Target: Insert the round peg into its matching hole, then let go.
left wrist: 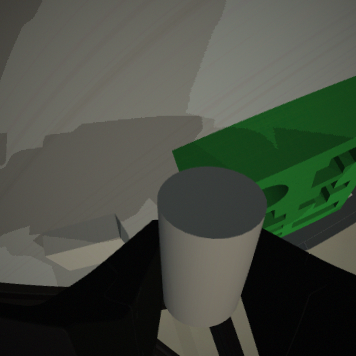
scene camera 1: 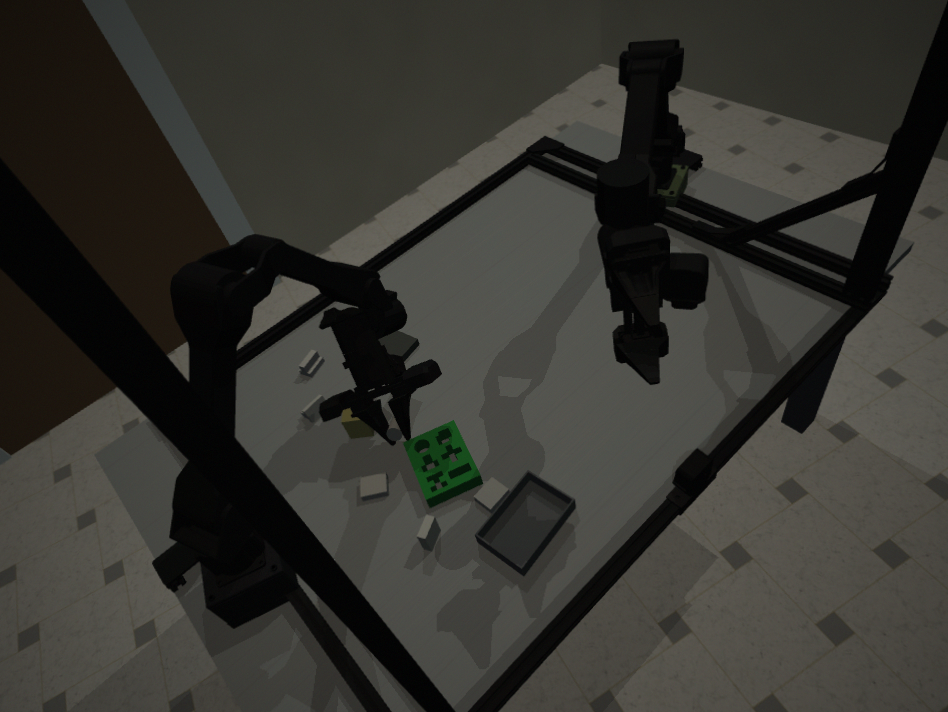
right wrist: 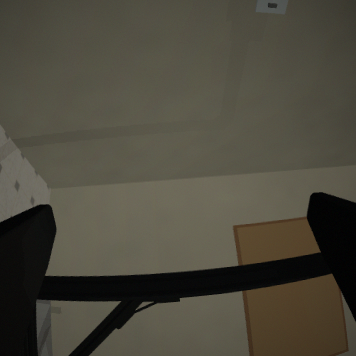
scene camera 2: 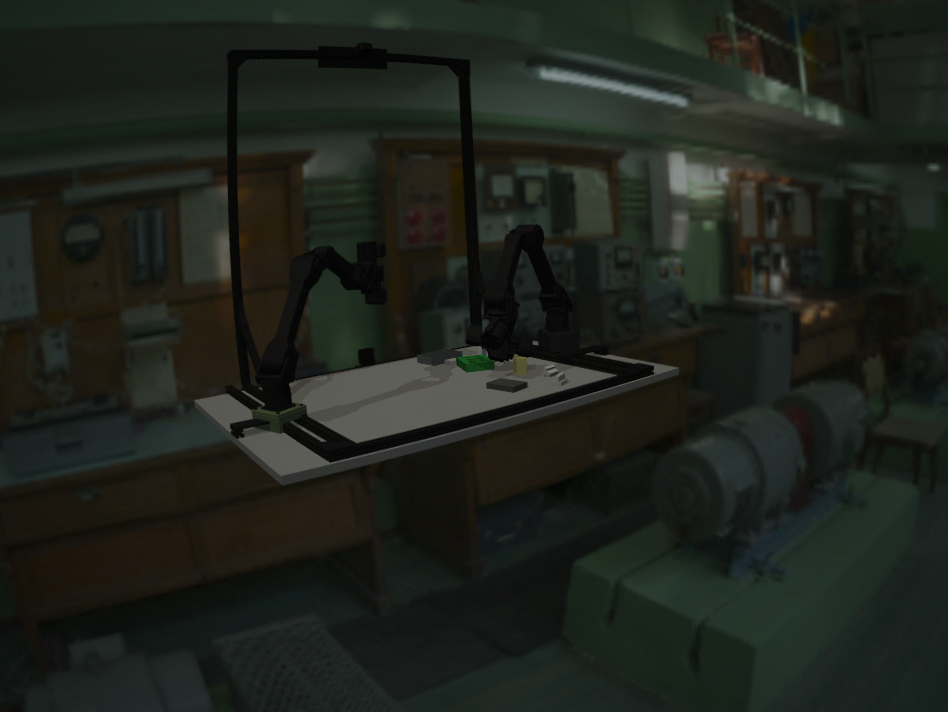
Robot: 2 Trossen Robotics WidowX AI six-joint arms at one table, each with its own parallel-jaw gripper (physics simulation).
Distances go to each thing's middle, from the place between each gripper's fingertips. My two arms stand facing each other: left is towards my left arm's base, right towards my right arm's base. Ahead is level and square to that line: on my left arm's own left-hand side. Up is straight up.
Now: the round peg (left wrist: 209, 218) 2 cm ahead of my left hand, 1 cm to the right of it and 1 cm above it. The rest, counted from my left hand: green hole board (scene camera 1: 462, 475): 6 cm behind, 2 cm to the right, 2 cm below; then dark tray (scene camera 1: 517, 532): 22 cm behind, 2 cm to the right, 2 cm below.
The dark tray is 10 cm ahead of my right hand, 14 cm to the left of it and 29 cm below it. The rest, counted from my right hand: green hole board 26 cm ahead, 14 cm to the left, 29 cm below; round peg 35 cm ahead, 15 cm to the left, 25 cm below.
